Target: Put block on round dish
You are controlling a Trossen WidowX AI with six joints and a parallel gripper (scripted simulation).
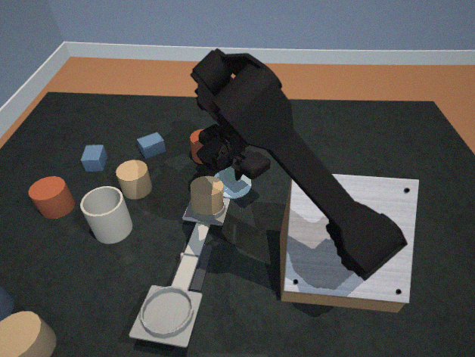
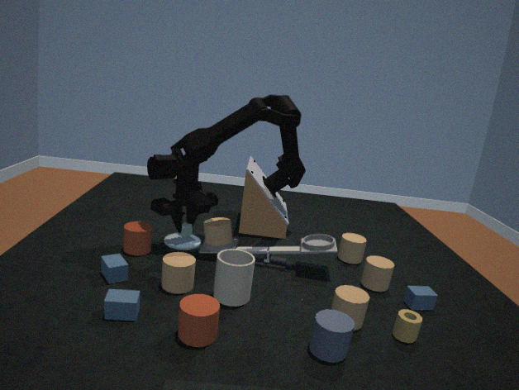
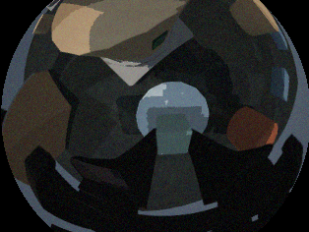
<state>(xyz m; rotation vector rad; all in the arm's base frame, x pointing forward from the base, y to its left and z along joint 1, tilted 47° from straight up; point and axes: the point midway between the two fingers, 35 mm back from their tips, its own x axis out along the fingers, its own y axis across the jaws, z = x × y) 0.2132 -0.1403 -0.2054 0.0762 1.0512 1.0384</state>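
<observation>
Right now the pale blue round dish is 3 cm below my gripper tip. The rest, counted from my gripper tip: mint block (1 cm above); then blue-grey cylinder (43 cm ahead, 33 cm to the left, 1 cm above); then white hollow cylinder (27 cm ahead, 13 cm to the left, 1 cm above).
</observation>
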